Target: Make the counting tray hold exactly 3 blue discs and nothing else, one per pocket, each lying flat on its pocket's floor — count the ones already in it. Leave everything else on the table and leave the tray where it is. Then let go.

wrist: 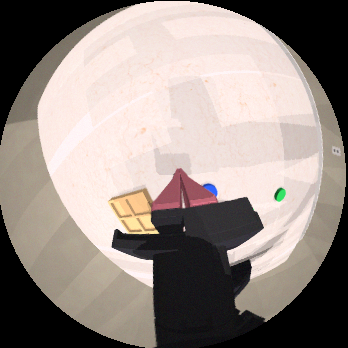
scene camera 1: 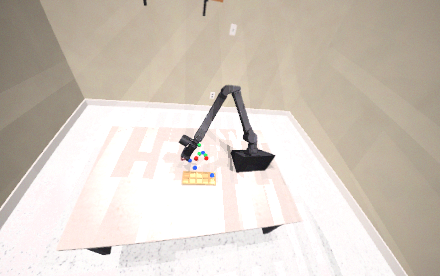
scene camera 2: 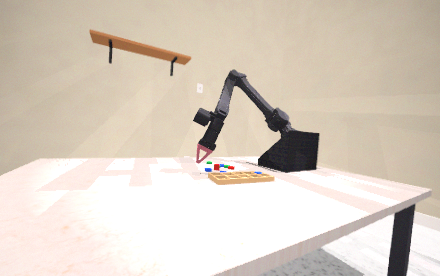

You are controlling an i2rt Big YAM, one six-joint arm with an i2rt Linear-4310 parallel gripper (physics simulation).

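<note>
The tan counting tray [scene camera 1: 199, 185] [scene camera 2: 245, 180] [wrist: 137, 199] lies on the table with one blue disc [scene camera 1: 212, 175] [scene camera 2: 258, 172] in its back right pocket in scene view 1. One loose blue disc [scene camera 1: 195, 167] [scene camera 2: 223, 171] lies just behind the tray. A second blue disc [scene camera 1: 190, 160] [scene camera 2: 208, 170] [wrist: 210, 190] lies farther back, partly hidden behind a finger in the wrist view. A third loose blue disc [scene camera 1: 203, 152] [scene camera 2: 222, 165] lies among green and red pieces. My gripper [scene camera 1: 184, 158] [scene camera 2: 198, 162] [wrist: 178, 171] is shut and empty, low beside the second disc.
A red block [scene camera 1: 196, 158] [scene camera 2: 216, 167] and a red piece [scene camera 1: 206, 158] [scene camera 2: 231, 167] lie behind the tray. A green disc [scene camera 1: 199, 145] [scene camera 2: 209, 162] [wrist: 280, 194] lies at the back; more green pieces [scene camera 1: 205, 155] [scene camera 2: 226, 166] are near the third blue disc. The black arm base [scene camera 1: 252, 161] [scene camera 2: 295, 152] stands to the right.
</note>
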